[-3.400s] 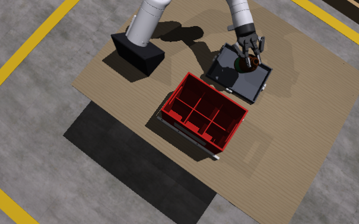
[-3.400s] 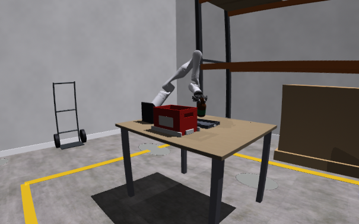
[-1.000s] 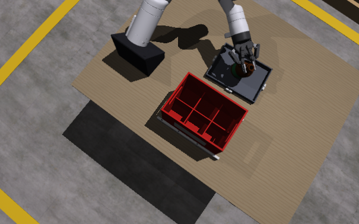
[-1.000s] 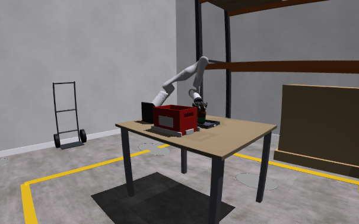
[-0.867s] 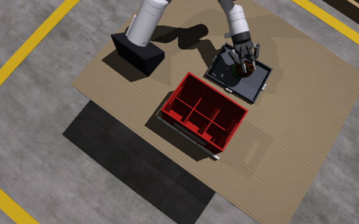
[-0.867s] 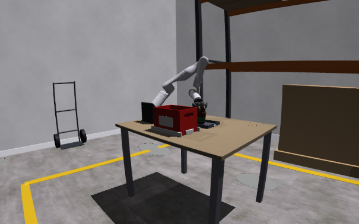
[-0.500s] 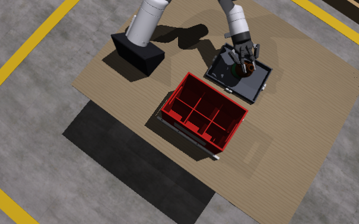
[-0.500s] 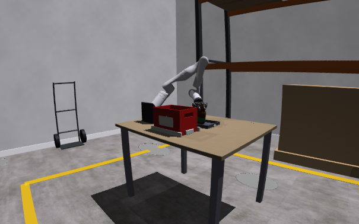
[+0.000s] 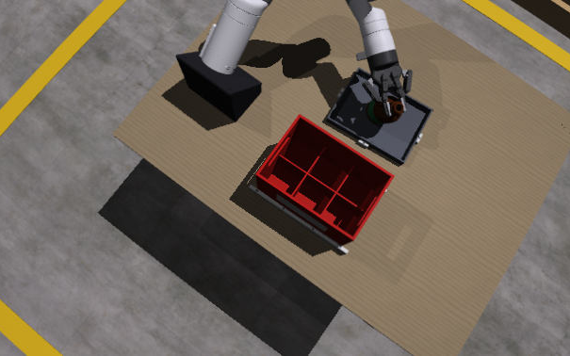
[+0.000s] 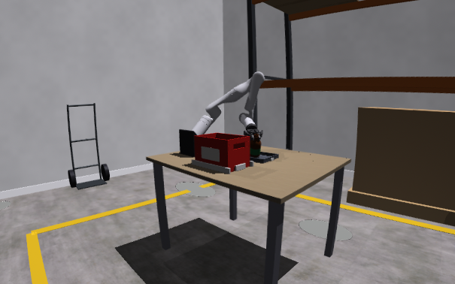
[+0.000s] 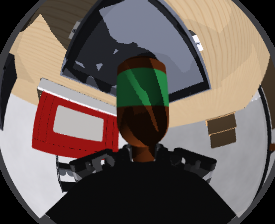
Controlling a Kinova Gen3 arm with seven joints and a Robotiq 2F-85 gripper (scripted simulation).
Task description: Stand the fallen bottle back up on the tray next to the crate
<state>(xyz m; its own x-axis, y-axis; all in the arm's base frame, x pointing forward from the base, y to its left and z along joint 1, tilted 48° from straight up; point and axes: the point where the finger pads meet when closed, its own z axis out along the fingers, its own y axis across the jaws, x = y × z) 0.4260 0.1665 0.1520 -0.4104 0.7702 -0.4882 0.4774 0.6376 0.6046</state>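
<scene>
Right now my hand is 50 mm above the bottle, 10 mm to the right of it and 10 mm past it. The rest, counted from my hand: tray: 130 mm below, 20 mm to the left, 20 mm behind; then red crate: 270 mm to the right, 60 mm below, 10 mm behind.
</scene>
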